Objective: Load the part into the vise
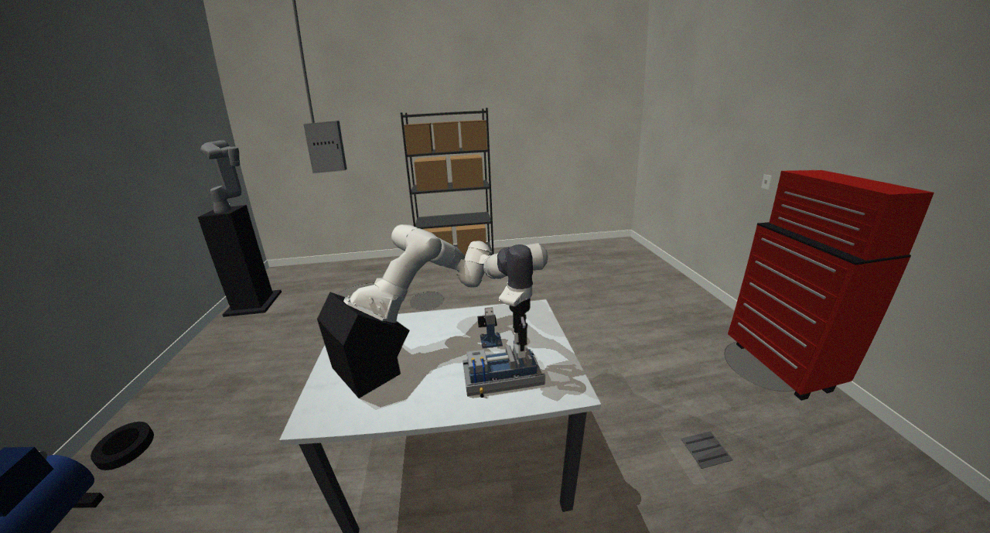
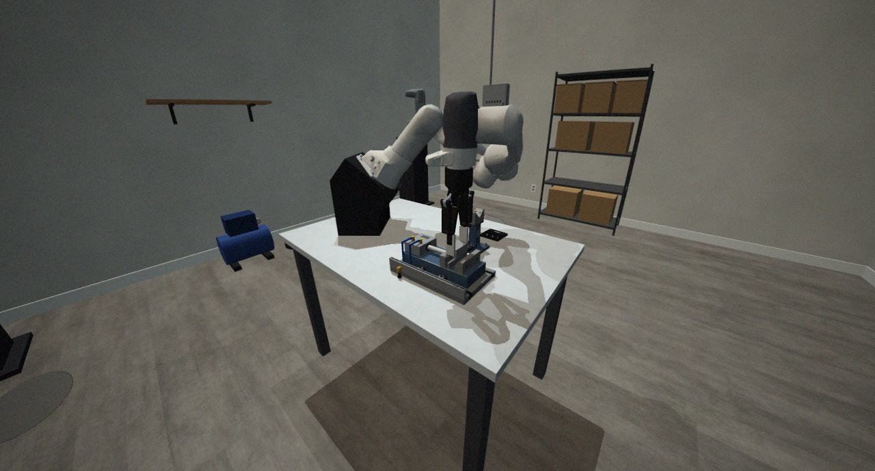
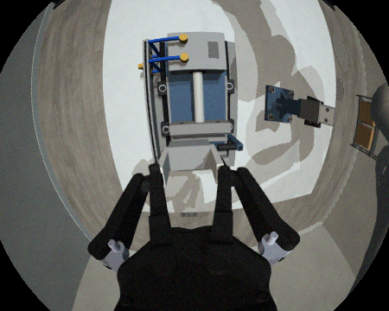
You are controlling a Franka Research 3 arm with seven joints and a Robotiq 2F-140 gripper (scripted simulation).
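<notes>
The part is 30 mm below my hand. Also, from my hand: black infeed plate: 400 mm to the left, 140 mm below, 70 mm behind.
</notes>
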